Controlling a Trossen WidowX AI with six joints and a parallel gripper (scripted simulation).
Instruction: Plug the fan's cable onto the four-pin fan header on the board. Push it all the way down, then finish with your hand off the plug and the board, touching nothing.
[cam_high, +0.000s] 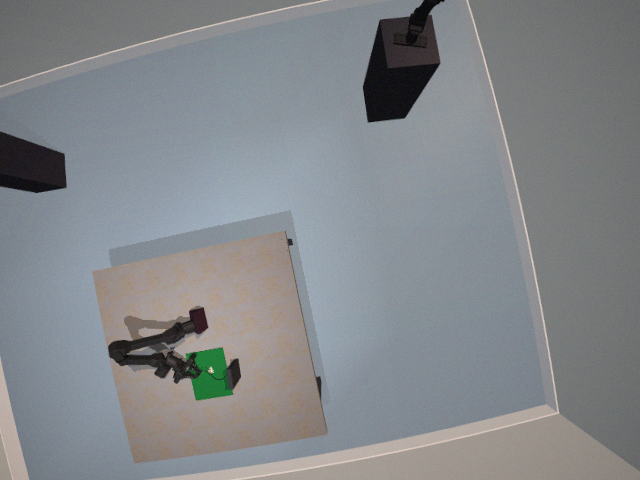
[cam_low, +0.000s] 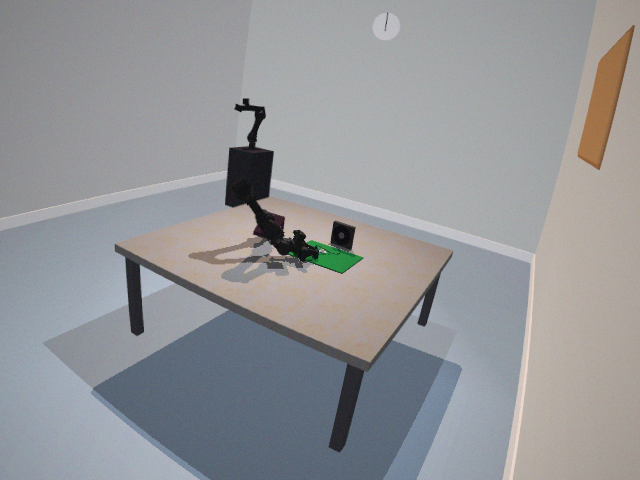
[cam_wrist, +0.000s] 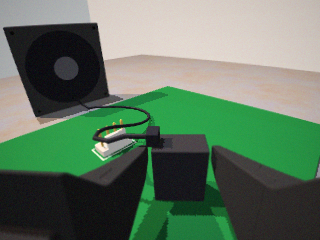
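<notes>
The dark fan plug lies 10 mm below my gripper tip. From my gripper tip the other things lie so: white four-pin fan header: 80 mm to the left, 30 mm below, 10 mm behind; then green board: 50 mm to the left, 50 mm below, 20 mm ahead; then black fan: 230 mm to the left, 30 mm above.
</notes>
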